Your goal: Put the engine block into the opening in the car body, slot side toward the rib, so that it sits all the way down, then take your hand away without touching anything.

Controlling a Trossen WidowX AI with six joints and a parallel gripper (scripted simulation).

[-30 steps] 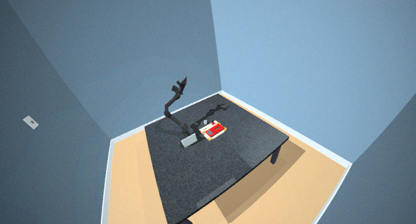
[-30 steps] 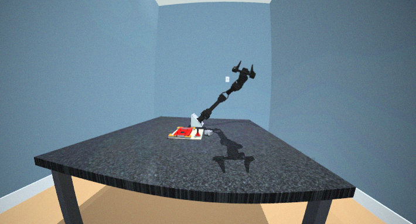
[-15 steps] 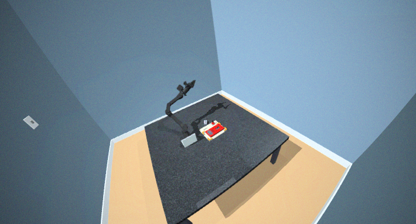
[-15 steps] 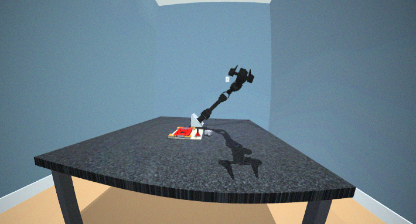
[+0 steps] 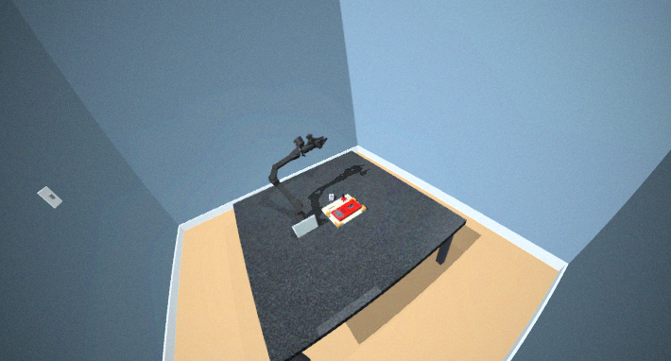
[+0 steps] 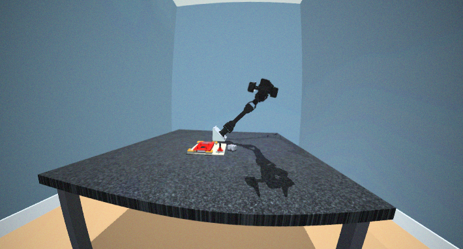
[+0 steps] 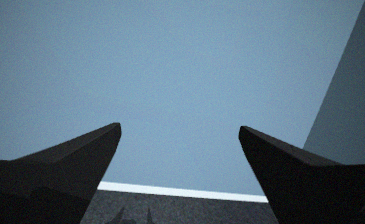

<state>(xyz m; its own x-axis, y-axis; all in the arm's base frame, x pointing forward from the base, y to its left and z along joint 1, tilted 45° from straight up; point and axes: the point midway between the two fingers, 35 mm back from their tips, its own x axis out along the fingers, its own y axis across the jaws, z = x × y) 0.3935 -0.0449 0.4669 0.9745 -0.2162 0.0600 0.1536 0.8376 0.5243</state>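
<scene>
The grey engine block lies 13 cm behind my gripper tip, 18 cm to the right of it and 41 cm below it.
</scene>
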